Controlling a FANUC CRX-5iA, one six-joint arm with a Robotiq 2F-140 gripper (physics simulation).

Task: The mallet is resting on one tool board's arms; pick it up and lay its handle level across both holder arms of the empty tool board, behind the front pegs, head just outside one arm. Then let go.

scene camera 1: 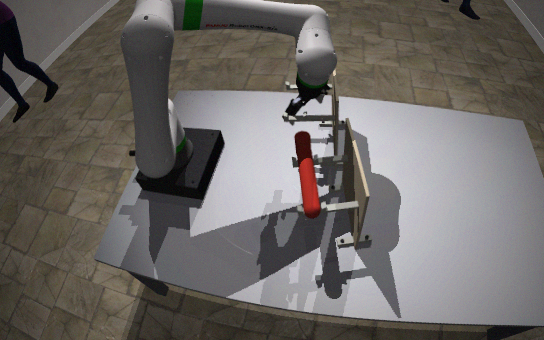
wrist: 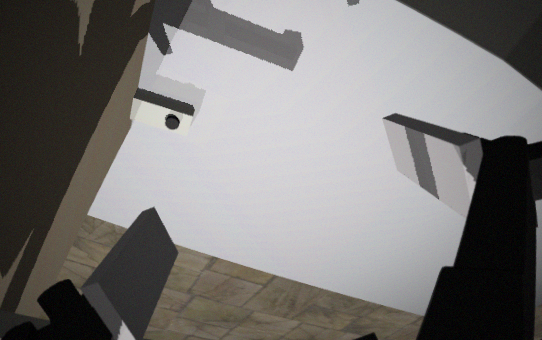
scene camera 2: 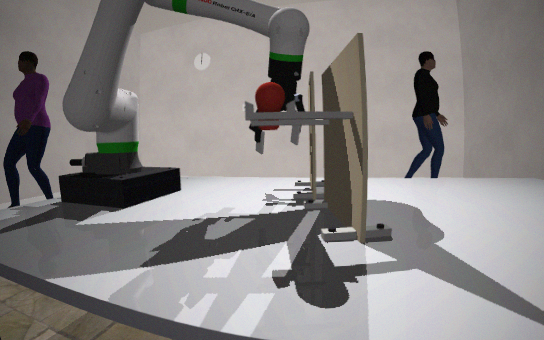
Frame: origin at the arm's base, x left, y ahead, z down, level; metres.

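Seen in the pictures: gripper, between the fingertips: [scene camera 1: 304, 111] [wrist: 275, 188] [scene camera 2: 277, 147]; arm's base, origin of its link: [scene camera 2: 119, 171].
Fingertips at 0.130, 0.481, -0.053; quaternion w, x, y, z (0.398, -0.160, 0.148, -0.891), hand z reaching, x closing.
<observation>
Offsets run from my fingertips to a thing's middle, as dx, dy, dz. "pt": to the spot under its first point. Level surfaces: height alone.
The red mallet {-0.344, +0.009, -0.084} [scene camera 1: 309, 182] [scene camera 2: 270, 97] rests across the near tool board's arms, its thick rounded end towards scene camera 1. The near tool board {-0.352, +0.084, -0.021} [scene camera 1: 357, 185] [scene camera 2: 363, 125] stands upright. The empty tool board {-0.039, +0.049, -0.032} [scene camera 1: 335, 110] [scene camera 2: 312, 90] [wrist: 45, 100] stands farther back; its arm [scene camera 1: 317, 118] with raised pegs shows in scene camera 1. My gripper [scene camera 1: 306, 104] [scene camera 2: 277, 145] [wrist: 275, 188] is wide open with nothing between its fingers. It points down beyond the mallet, in front of the empty board's face and close to its arms. The mallet does not show in the wrist view.
The robot's black base block [scene camera 1: 207, 167] [scene camera 2: 150, 185] stands at the left. Board feet {pt -0.453, +0.143, +0.118} [scene camera 1: 352, 241] [scene camera 2: 338, 234] [wrist: 162, 115] stick out along the grey table {dz +0.129} [scene camera 1: 450, 225] [scene camera 2: 450, 195] [wrist: 280, 165]. People [scene camera 1: 22, 60] [scene camera 2: 27, 105] stand beyond the table.
</observation>
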